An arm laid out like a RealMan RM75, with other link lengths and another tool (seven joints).
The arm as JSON. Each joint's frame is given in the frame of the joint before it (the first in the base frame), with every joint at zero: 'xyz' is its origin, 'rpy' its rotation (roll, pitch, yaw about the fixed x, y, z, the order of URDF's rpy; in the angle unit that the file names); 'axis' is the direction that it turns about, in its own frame. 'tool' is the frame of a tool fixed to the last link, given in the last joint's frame.
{
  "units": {
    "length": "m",
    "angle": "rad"
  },
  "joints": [
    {
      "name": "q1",
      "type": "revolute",
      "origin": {
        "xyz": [
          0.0,
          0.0,
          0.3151
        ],
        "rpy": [
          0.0,
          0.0,
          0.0
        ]
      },
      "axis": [
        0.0,
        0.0,
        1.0
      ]
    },
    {
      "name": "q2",
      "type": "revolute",
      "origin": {
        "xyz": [
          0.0,
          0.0,
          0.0
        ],
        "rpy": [
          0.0,
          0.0,
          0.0
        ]
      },
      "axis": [
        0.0,
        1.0,
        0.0
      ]
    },
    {
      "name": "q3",
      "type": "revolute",
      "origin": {
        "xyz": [
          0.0,
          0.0,
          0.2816
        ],
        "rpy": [
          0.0,
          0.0,
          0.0
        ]
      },
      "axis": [
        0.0,
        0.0,
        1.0
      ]
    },
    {
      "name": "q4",
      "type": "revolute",
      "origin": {
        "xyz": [
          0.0,
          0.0,
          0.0
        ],
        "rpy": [
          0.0,
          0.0,
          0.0
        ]
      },
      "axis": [
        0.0,
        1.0,
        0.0
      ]
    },
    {
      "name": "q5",
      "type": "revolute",
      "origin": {
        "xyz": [
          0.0,
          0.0,
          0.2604
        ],
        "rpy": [
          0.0,
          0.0,
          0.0
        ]
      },
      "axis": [
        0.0,
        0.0,
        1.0
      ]
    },
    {
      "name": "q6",
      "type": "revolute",
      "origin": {
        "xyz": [
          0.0,
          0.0,
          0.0
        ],
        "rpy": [
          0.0,
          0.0,
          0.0
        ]
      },
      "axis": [
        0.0,
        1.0,
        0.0
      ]
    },
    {
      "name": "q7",
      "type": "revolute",
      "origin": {
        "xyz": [
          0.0,
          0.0,
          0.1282
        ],
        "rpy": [
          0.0,
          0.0,
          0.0
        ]
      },
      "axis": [
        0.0,
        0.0,
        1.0
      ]
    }
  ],
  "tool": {
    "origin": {
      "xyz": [
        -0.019,
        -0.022,
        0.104
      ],
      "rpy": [
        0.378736,
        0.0,
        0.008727
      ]
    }
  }
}
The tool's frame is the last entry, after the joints.
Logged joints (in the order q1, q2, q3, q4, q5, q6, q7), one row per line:
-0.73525 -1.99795 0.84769 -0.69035 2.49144 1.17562 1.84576
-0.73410 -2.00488 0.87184 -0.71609 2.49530 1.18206 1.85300
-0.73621 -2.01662 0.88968 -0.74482 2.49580 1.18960 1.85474
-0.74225 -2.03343 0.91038 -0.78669 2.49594 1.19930 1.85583
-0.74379 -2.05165 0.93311 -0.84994 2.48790 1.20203 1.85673
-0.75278 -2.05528 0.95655 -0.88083 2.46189 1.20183 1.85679
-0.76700 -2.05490 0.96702 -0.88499 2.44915 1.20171 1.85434
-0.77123 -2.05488 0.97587 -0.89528 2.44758 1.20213 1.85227
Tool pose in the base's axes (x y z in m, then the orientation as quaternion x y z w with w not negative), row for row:
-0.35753 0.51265 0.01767 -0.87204 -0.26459 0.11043 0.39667
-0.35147 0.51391 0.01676 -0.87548 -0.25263 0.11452 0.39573
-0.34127 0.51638 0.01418 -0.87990 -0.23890 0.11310 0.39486
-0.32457 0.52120 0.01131 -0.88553 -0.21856 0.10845 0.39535
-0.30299 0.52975 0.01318 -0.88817 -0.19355 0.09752 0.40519
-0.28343 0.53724 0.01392 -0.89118 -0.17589 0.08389 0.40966
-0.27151 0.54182 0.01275 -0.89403 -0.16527 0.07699 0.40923
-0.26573 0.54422 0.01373 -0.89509 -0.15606 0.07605 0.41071
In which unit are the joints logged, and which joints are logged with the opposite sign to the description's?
The joints are logged in radians. Opposite sign: q4, q7.
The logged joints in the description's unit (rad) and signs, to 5 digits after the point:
-0.73525 -1.99795 0.84769 0.69035 2.49144 1.17562 -1.84576
-0.73410 -2.00488 0.87184 0.71609 2.49530 1.18206 -1.85300
-0.73621 -2.01662 0.88968 0.74482 2.49580 1.18960 -1.85474
-0.74225 -2.03343 0.91038 0.78669 2.49594 1.19930 -1.85583
-0.74379 -2.05165 0.93311 0.84994 2.48790 1.20203 -1.85673
-0.75278 -2.05528 0.95655 0.88083 2.46189 1.20183 -1.85679
-0.76700 -2.05490 0.96702 0.88499 2.44915 1.20171 -1.85434
-0.77123 -2.05488 0.97587 0.89528 2.44758 1.20213 -1.85227

